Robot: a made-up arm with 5 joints.
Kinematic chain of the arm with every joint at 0, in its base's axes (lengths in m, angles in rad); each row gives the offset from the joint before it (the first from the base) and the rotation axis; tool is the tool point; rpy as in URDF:
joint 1: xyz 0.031 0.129 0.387 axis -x
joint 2: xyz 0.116 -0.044 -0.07 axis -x
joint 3: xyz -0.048 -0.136 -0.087 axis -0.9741 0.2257 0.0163
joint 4: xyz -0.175 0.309 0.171 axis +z
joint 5: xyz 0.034 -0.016 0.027 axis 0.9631 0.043 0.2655
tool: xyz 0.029 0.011 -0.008 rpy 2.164 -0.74 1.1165
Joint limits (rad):
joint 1: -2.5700..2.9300
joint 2: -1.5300..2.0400
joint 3: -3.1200..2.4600
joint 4: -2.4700..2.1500
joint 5: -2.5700..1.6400
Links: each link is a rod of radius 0.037 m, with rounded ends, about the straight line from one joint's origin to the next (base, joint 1, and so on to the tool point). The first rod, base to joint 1, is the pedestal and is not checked.
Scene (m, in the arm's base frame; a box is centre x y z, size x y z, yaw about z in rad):
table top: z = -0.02
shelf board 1: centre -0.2 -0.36 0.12 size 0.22 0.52 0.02 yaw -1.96
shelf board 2: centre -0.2 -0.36 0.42 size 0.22 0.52 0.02 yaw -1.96
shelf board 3: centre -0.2 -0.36 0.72 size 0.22 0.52 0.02 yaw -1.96
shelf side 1: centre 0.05 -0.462 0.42 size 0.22 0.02 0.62 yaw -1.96
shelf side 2: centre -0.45 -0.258 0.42 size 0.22 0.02 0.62 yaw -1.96
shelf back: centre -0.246 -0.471 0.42 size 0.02 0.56 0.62 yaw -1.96
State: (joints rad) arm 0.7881 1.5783 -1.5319 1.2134 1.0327
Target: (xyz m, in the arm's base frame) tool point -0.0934 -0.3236 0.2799
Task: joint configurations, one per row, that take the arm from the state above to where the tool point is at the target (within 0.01 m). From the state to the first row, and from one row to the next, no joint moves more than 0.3 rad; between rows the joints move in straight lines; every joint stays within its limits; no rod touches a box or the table.
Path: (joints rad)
1: 0.7750 1.5473 -1.2526 1.2494 1.0287
2: 0.7619 1.5163 -0.9732 1.2854 1.0247
3: 0.7488 1.4853 -0.6939 1.3214 1.0207
4: 0.7357 1.4543 -0.4146 1.3574 1.0167
5: 0.7226 1.4233 -0.1352 1.3934 1.0127
6: 0.7094 1.3923 0.1441 1.4294 1.0087
7: 0.6963 1.3613 0.4234 1.4654 1.0047
8: 0.6832 1.3303 0.7028 1.5014 1.0007
9: 0.6701 1.2993 0.9821 1.5373 0.9967
10: 0.6570 1.2683 1.2615 1.5733 0.9927

